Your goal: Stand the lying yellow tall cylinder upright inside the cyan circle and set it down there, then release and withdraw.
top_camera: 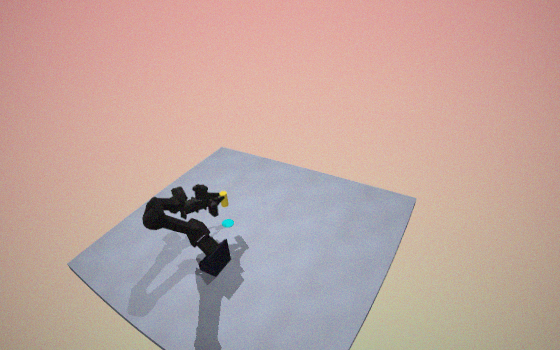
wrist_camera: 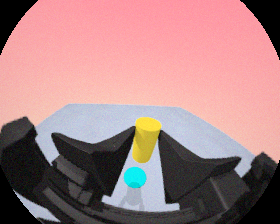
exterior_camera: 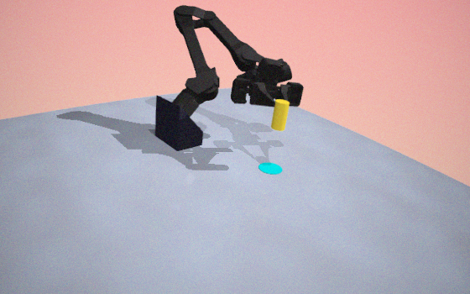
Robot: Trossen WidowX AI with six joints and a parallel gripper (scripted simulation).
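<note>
Now: gripper tip 16 cm above the cyan circle. Round my gripper tip: yellow tall cylinder (2 cm below).
</note>
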